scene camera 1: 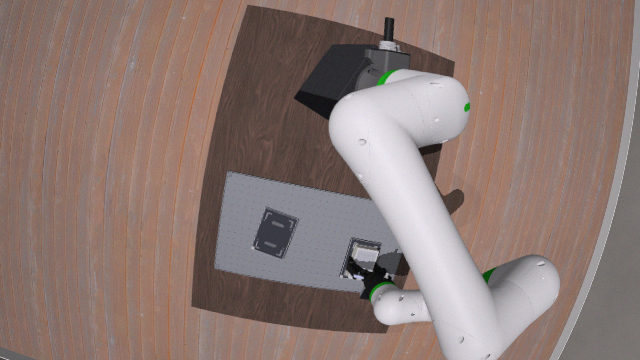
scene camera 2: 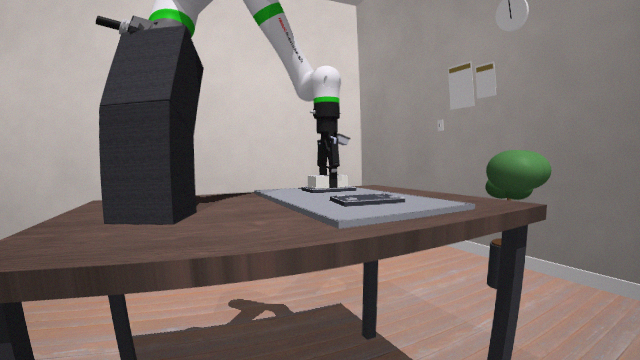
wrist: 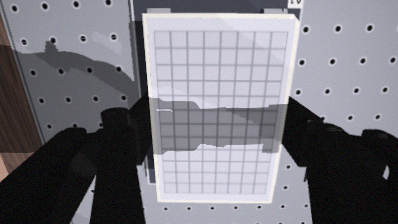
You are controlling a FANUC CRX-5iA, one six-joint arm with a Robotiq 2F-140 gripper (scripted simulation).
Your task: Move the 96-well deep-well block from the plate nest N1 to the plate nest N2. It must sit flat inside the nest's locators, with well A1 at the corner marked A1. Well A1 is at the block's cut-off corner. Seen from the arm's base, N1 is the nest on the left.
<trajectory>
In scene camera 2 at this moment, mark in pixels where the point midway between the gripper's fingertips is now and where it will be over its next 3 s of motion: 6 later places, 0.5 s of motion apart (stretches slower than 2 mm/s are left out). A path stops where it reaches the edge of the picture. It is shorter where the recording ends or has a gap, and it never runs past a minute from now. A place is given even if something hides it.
The gripper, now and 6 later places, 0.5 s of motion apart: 328, 186; 328, 182; 328, 176; 327, 169; 328, 167; 331, 167; 335, 167
</trajectory>
